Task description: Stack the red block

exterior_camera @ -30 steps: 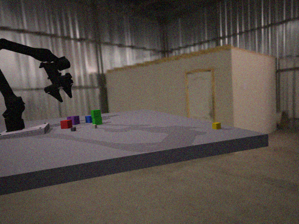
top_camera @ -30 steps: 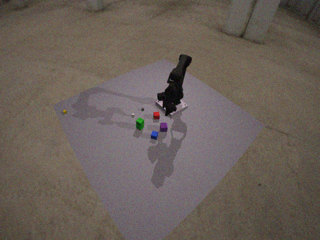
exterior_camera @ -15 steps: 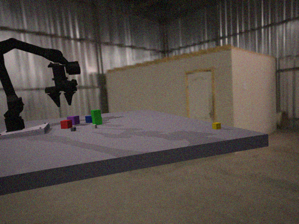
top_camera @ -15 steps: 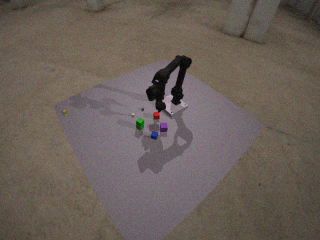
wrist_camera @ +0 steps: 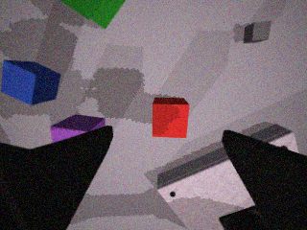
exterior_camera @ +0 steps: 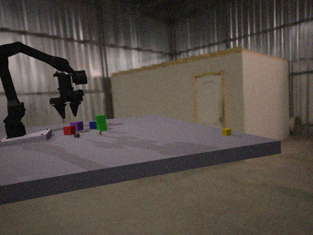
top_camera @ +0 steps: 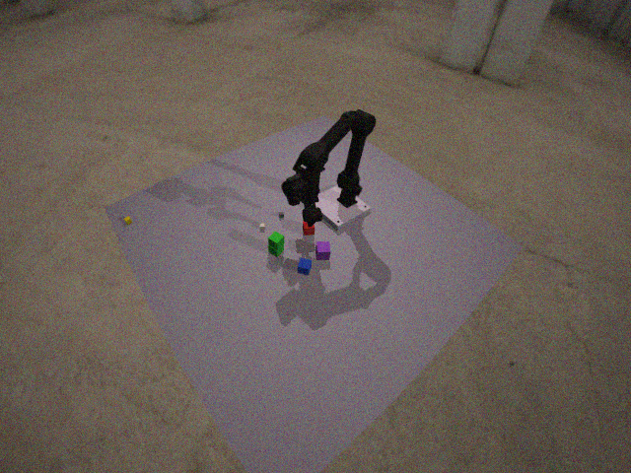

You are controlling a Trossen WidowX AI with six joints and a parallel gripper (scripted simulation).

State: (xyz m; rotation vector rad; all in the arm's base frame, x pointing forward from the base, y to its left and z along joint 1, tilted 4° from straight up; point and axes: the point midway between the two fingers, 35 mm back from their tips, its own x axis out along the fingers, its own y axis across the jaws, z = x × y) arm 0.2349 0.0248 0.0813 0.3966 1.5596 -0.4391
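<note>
The red block is 60 mm below my gripper tip and 10 mm behind it. Also, from my gripper tip: yellow block 560 mm ahead, 490 mm to the right, 70 mm below; purple block 120 mm to the left, 60 mm below, 20 mm ahead; blue block 130 mm to the left, 110 mm ahead, 60 mm below.
</note>
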